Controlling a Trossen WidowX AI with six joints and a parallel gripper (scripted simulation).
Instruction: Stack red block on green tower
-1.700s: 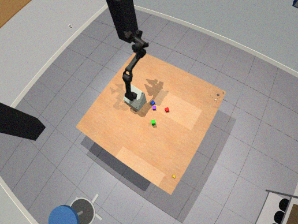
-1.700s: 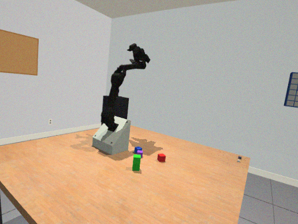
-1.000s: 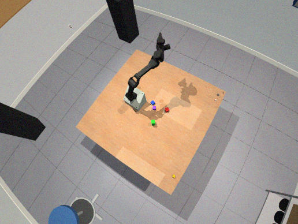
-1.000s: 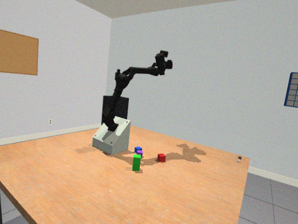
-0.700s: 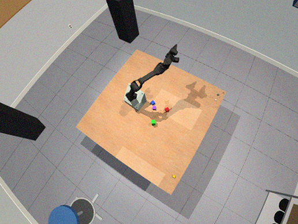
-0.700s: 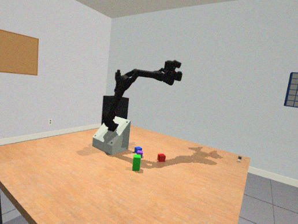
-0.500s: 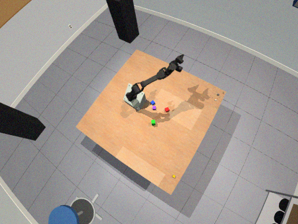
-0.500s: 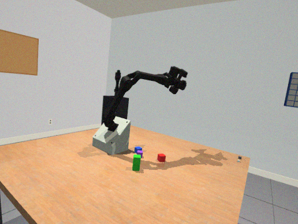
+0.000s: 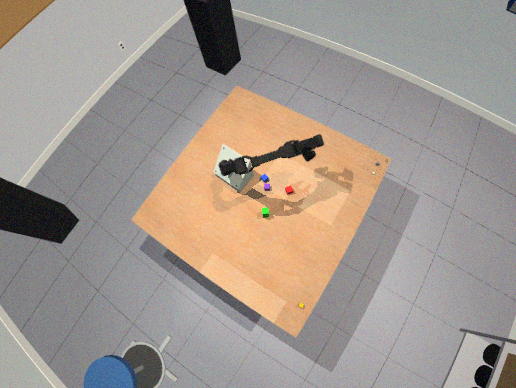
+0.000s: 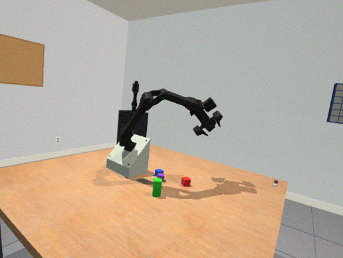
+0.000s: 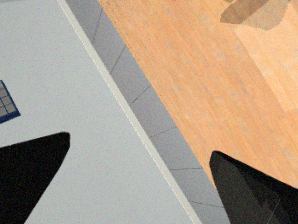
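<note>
The red block is 270 mm below my gripper tip, 230 mm to the right of it and 30 mm behind it. Also, from my gripper tip: purple block (290 mm to the right, 280 mm below, 160 mm behind); then small yellow block (780 mm to the right, 410 mm ahead, 280 mm below); then blue block (270 mm below, 250 mm to the right, 210 mm behind).
</note>
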